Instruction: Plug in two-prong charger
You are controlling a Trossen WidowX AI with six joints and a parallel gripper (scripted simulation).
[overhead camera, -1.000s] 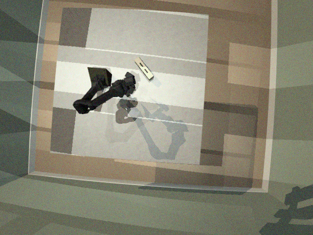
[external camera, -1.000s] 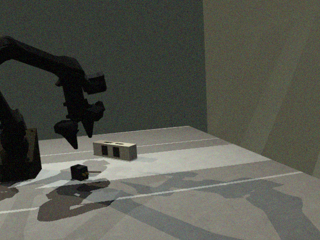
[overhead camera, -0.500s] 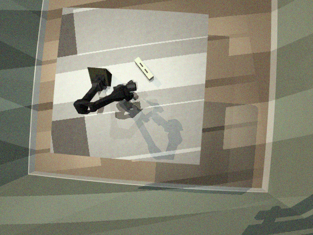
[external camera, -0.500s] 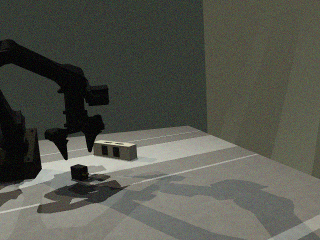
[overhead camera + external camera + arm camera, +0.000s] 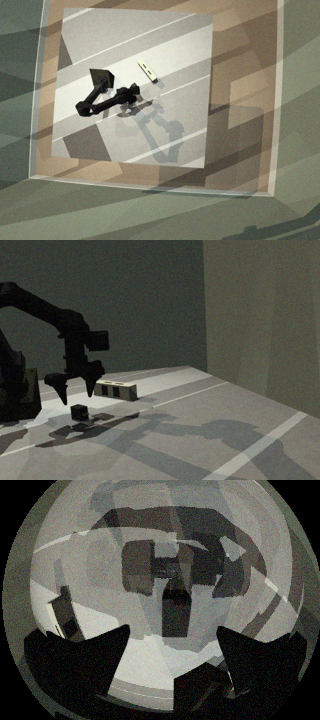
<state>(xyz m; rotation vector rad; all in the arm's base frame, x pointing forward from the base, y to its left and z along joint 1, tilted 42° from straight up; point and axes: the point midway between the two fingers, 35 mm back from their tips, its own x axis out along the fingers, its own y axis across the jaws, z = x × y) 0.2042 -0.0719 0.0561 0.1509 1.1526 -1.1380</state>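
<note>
My gripper tip is now 40 mm above the two-prong charger, 10 mm to the left of it and 10 mm short of it.
</note>
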